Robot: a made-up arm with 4 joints.
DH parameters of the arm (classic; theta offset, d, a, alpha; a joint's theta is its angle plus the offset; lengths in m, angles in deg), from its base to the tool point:
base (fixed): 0 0.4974 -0.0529 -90
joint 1: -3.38 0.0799 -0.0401 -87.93
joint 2: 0 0.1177 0.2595 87.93
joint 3: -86.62 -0.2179 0.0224 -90
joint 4: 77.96 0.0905 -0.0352 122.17
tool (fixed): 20.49 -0.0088 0 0
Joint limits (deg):
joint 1: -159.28..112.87
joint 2: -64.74..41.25
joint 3: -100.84..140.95
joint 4: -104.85..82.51
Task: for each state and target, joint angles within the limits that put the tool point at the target. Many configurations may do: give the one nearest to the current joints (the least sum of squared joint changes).
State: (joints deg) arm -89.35 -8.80 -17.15 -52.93
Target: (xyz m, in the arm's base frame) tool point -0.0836 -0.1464 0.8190
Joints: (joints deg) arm -111.87 2.88 -16.59 -58.18
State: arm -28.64 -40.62 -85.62 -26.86
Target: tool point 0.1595 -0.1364 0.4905
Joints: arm -1.17 5.35 -90.60 -28.94
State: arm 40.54 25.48 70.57 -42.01
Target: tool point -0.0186 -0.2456 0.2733
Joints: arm 13.83 35.37 64.52 -40.00
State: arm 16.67 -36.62 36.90 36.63
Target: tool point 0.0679 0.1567 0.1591
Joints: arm 39.90 -44.03 78.57 18.66
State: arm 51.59 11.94 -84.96 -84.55
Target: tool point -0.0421 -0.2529 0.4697
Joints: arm 12.06 41.08 -100.84 -67.59
